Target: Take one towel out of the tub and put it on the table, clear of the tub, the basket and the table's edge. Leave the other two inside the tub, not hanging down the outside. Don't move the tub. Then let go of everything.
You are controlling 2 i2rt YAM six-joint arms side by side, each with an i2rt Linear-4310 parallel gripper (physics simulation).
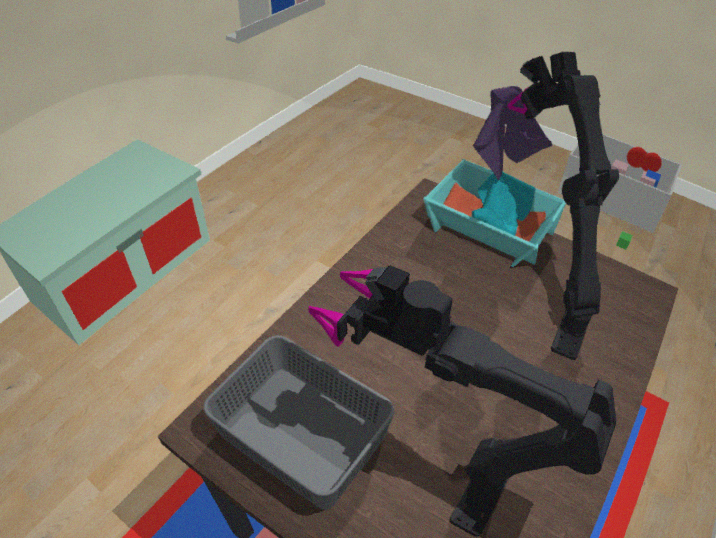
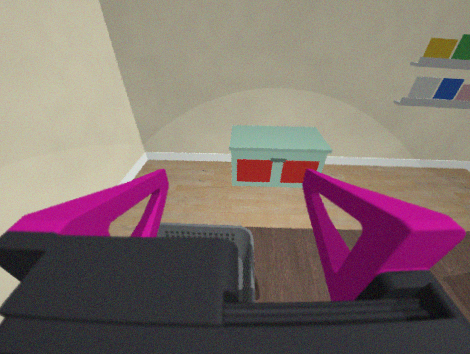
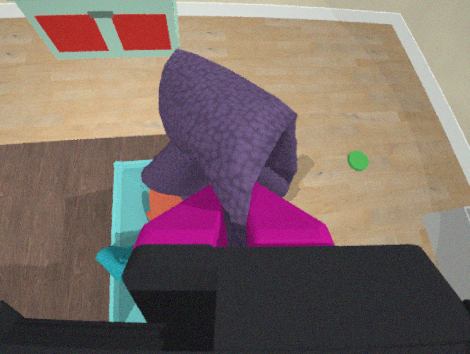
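My right gripper [image 1: 512, 104] [image 3: 234, 176] is shut on a purple towel [image 1: 520, 135] [image 3: 220, 110], which hangs in folds above the far side of the turquoise tub [image 1: 477, 228] [image 3: 116, 210]. An orange towel [image 1: 460, 199] [image 3: 162, 205] and a teal towel [image 1: 496, 202] [image 3: 116, 259] lie in the tub, the teal one across the orange one. A teal fold overlaps the near rim; whether it hangs outside, I cannot tell. My left gripper [image 1: 325, 290] [image 2: 235, 176] is open and empty, above the table's left edge between tub and basket.
A grey basket [image 1: 329, 376] [image 2: 200, 231] stands at the near left of the brown table [image 1: 491, 289] [image 2: 280, 260] [image 3: 50, 210]. The tub stands at the far end. A green cabinet [image 1: 104, 202] [image 2: 280, 137], a grey toy bin [image 1: 633, 205] and a green block [image 1: 623, 240] are off the table.
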